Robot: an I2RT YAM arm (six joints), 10 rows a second.
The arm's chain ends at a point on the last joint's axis. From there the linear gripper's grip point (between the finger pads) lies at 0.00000 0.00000 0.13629 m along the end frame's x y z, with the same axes.
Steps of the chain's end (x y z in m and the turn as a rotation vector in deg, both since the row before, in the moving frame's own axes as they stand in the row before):
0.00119, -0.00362, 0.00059, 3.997, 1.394, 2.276
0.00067, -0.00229, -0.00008, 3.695, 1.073, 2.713
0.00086, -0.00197, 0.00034, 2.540, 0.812, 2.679
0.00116, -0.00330, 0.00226, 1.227, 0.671, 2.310
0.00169, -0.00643, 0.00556, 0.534, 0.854, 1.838
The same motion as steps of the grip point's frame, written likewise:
0.00469, -0.01305, 0.00022, 3.997, 1.394, 2.276
0.00343, -0.01101, -0.00039, 3.695, 1.073, 2.713
0.00293, -0.00796, 0.00019, 2.540, 0.812, 2.679
0.00281, -0.00619, 0.00222, 1.227, 0.671, 2.310
0.00374, -0.00767, 0.00554, 0.534, 0.854, 1.838

